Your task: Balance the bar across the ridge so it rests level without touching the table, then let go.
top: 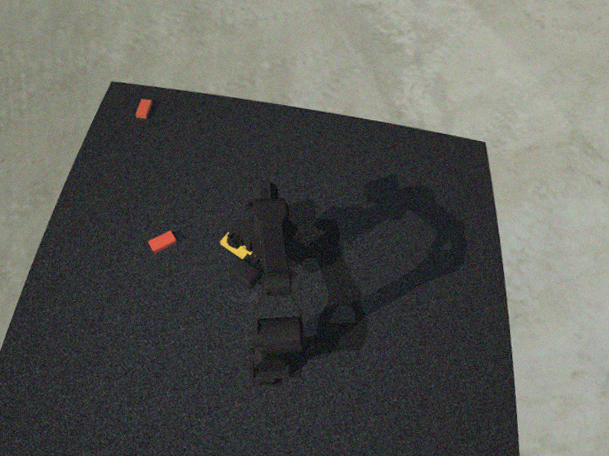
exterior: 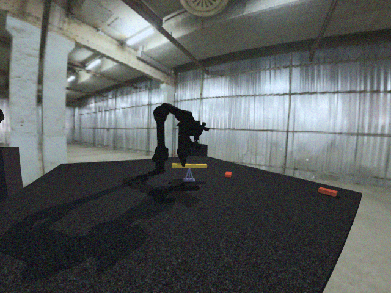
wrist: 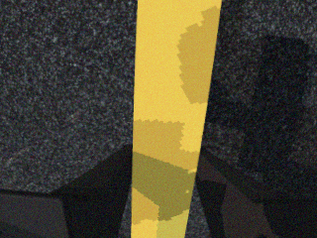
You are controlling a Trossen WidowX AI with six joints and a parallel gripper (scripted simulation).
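Now: gripper tip 1 cm short of the yellow bar and 3 cm to the right of it.
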